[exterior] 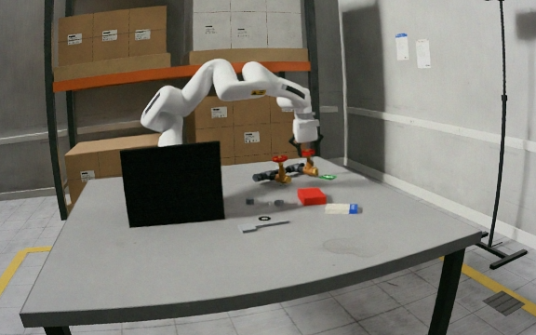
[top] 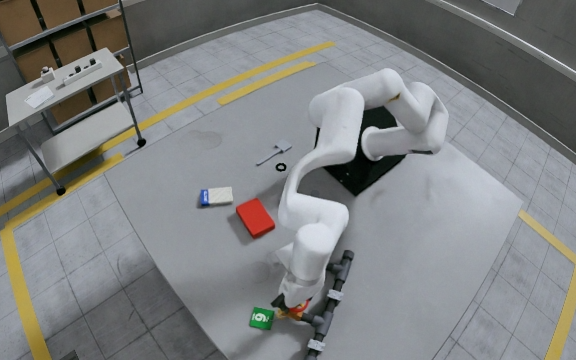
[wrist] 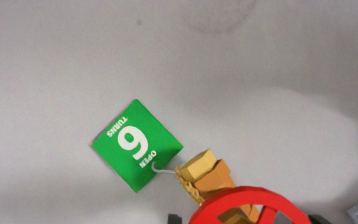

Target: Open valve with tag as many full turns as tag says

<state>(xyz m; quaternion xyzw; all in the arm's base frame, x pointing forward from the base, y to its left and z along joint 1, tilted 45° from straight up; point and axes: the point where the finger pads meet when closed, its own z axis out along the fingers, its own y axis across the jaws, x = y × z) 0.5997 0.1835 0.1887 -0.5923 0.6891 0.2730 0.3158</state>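
My hand is 70 mm short of the green tag, 30 mm to the left of it and 110 mm above it. Round my hand: grey nut 230 mm behind, 320 mm to the right, 110 mm below; then white-and-blue box 50 mm behind, 470 mm to the right, 110 mm below; then red block 110 mm behind, 320 mm to the right, 100 mm below.
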